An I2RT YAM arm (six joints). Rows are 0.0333 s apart.
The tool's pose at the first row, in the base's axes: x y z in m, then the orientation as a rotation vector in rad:
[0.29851, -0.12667, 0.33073, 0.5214, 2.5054, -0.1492]
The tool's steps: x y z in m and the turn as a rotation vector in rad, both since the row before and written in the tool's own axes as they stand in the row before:
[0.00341, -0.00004, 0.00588, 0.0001, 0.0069, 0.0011]
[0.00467, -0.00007, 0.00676, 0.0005, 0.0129, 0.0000]
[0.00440, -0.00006, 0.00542, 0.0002, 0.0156, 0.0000]
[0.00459, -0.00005, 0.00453, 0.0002, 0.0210, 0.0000]
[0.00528, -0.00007, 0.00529, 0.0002, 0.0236, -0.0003]
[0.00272, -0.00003, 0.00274, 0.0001, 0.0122, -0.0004]
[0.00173, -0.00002, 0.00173, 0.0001, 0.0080, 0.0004]
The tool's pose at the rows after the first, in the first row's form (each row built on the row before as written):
[0.29891, -0.12684, 0.32395, 0.5242, 2.5118, -0.1473]
[0.29874, -0.12678, 0.31574, 0.5270, 2.5244, -0.1450]
[0.29802, -0.12648, 0.30880, 0.5302, 2.5396, -0.1417]
[0.29662, -0.12588, 0.30253, 0.5344, 2.5600, -0.1371]
[0.29490, -0.12516, 0.29529, 0.5388, 2.5830, -0.1319]
[0.29394, -0.12475, 0.29157, 0.5407, 2.5950, -0.1293]
[0.29330, -0.12448, 0.28922, 0.5428, 2.6026, -0.1274]

